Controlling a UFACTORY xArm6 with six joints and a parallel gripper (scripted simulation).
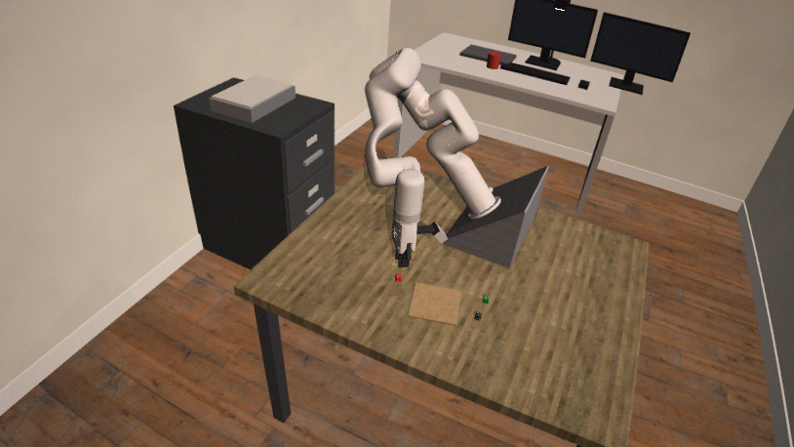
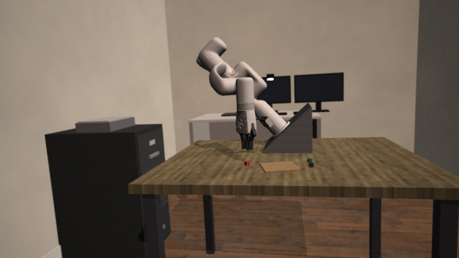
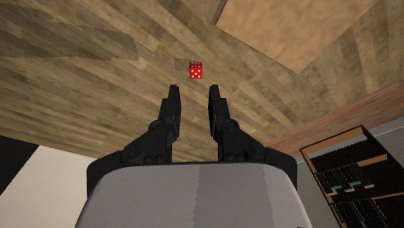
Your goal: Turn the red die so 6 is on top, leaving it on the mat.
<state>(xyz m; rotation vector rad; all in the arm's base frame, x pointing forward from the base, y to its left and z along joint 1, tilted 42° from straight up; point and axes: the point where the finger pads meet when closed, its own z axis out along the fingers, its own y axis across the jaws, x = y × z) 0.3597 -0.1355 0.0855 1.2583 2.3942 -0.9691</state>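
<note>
The red die lies 80 mm below my hand and 10 mm ahead of it. From my hand the other things lie so: tan mat 130 mm to the left, 90 mm below, 50 mm ahead; then black die 260 mm to the left, 80 mm below, 50 mm ahead; then green die 270 mm to the left, 80 mm below, 30 mm behind.
</note>
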